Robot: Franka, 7 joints.
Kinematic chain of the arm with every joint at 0, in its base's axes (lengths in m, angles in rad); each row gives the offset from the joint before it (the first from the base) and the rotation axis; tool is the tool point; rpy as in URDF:
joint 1: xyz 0 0 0.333 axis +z
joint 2: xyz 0 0 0 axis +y
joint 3: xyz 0 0 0.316 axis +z
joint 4: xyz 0.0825 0 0 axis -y
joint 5: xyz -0.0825 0 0.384 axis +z
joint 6: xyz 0 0 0 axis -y
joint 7: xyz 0.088 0 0 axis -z
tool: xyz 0 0 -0.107 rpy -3.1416 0 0
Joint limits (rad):
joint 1: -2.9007..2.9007
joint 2: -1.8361..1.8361
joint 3: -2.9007..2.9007
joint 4: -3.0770..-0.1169
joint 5: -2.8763..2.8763
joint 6: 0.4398..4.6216
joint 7: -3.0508..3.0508
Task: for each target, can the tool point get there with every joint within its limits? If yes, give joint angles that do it. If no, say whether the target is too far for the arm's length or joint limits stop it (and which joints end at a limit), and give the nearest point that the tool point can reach.
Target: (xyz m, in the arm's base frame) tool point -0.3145 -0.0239 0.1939
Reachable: yes | joints -2.0538 0.8468 -0.4867 -2.6486 1.6550 4.2039 -1.2377
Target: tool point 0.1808 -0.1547 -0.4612
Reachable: no: joint limits stop it (at a limit: joint 2) | nearest point 0.1864 -0.1595 -0.3594 | short by 0.102 m
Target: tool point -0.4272 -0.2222 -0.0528
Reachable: yes | joints 1.5768 -1.4651 2.3905 -2.0815 0.6718 2.8795 -1.1630
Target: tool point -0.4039 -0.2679 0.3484
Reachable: yes | joints -1.2630 -0.3449 -1.2924 -2.4578 0.2803 2.5272 1.3065
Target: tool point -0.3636 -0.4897 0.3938
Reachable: yes | joints -1.8346 0.1877 -0.4199 -2.0366 -1.0413 2.6111 -1.7865
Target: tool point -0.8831 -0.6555 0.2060
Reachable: no: too far | nearest point -0.6843 -0.5079 0.2346 | short by 0.249 m
